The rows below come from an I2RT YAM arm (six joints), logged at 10 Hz.
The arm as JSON. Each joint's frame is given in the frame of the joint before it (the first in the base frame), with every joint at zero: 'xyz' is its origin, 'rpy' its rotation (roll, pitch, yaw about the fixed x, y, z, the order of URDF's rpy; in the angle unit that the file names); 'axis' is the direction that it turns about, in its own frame. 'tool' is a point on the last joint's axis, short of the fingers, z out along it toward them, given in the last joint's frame.
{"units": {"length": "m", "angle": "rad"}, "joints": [
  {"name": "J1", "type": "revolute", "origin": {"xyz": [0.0, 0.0, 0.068], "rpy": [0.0, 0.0, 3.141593]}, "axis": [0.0, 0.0, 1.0]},
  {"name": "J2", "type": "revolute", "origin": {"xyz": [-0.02, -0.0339, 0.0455], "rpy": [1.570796, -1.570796, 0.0]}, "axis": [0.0, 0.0, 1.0]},
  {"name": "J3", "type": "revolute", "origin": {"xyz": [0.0, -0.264, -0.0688], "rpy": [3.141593, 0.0, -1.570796]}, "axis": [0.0, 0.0, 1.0]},
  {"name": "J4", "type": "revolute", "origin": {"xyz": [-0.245, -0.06, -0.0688], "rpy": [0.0, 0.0, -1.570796]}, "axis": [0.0, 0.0, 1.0]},
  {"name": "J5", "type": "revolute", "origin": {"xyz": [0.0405, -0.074, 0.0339], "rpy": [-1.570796, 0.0, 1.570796]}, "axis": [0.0, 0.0, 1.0]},
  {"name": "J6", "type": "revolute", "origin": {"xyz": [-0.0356, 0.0, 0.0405], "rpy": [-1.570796, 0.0, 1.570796]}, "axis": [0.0, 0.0, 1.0]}
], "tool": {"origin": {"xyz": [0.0, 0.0, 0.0], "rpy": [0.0, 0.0, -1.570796]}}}
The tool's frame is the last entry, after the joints.
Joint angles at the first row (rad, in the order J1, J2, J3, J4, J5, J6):
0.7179 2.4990 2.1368 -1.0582 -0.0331 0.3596
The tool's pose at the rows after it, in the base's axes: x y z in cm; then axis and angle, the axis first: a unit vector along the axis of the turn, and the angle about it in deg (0 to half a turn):
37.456 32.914 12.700 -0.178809 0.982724 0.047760 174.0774
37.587 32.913 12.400 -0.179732 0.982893 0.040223 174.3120
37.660 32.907 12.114 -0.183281 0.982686 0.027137 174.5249
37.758 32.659 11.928 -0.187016 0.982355 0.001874 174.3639
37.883 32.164 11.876 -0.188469 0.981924 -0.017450 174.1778
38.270 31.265 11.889 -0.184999 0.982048 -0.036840 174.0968
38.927 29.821 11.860 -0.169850 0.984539 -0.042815 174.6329
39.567 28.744 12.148 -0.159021 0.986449 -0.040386 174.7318
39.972 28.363 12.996 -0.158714 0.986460 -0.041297 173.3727
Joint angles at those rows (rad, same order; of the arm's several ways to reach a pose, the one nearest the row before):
0.7189 2.5129 2.1408 -1.0608 -0.0288 0.3609
0.7179 2.5271 2.1558 -1.0730 -0.0182 0.3573
0.7183 2.5420 2.1730 -1.0919 0.0019 0.3494
0.7164 2.5524 2.1859 -1.1174 0.0463 0.3382
0.7097 2.5497 2.1790 -1.1291 0.0807 0.3276
0.6932 2.5440 2.1689 -1.1411 0.1144 0.3177
0.6624 2.5305 2.1426 -1.1405 0.1197 0.3182
0.6365 2.5196 2.1339 -1.1402 0.1139 0.3143
0.6262 2.5065 2.1427 -1.1405 0.1257 0.3030

